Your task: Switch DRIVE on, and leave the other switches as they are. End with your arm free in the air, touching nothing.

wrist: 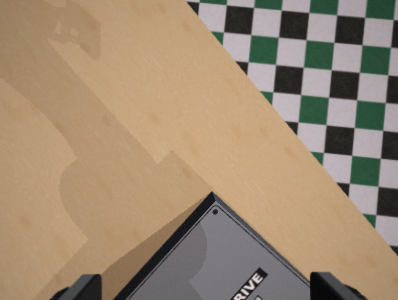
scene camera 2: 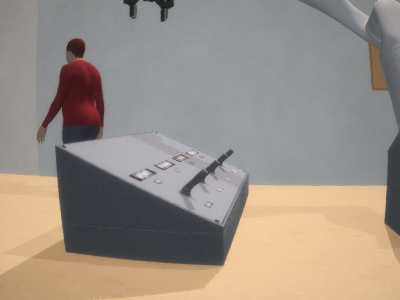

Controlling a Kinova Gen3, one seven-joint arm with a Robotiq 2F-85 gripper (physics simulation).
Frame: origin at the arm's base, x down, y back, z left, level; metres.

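Seen in the pictures: gripper, between the fingertips: (wrist: 206, 296) (scene camera 2: 148, 19).
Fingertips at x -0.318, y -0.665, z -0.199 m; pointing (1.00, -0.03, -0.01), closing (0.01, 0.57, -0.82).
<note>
Pixels of each thing's middle, then the offset from my fingertips to it. Level surfaces: height alone.
- dark console, middle of its body: (scene camera 2: 172, 189) dx +0.429, dy +0.166, dz +0.205 m
- label, middle of its body: (wrist: 244, 292) dx +0.370, dy +0.135, dz +0.027 m
- wooden table, height of its surface: dx +0.491 m
A dark console (scene camera 2: 135, 215) with a sloping grey panel (scene camera 2: 110, 150) (wrist: 220, 240) stands on the table. In the scene view several black levers (scene camera 2: 196, 181) stick up from the panel in an overlapping row, all slanting alike. White labels (scene camera 2: 143, 174) lie beside them, too blurred to read there. In the wrist view a label (wrist: 250, 285) is cut by the bottom edge and shows "RIVE"; its lever does not show there. My gripper (scene camera 2: 148, 19) (wrist: 206, 286) is open and empty, high above the console, touching nothing. Its fingertips show at the wrist view's lower corners.
The wooden table (scene camera 2: 310, 250) (wrist: 240, 150) has its edge running diagonally in the wrist view, with a checkered floor (wrist: 320, 55) beyond. A person in a red sweater (scene camera 2: 81, 95) stands behind the table at left. Part of the arm (scene camera 2: 390, 65) shows at right.
</note>
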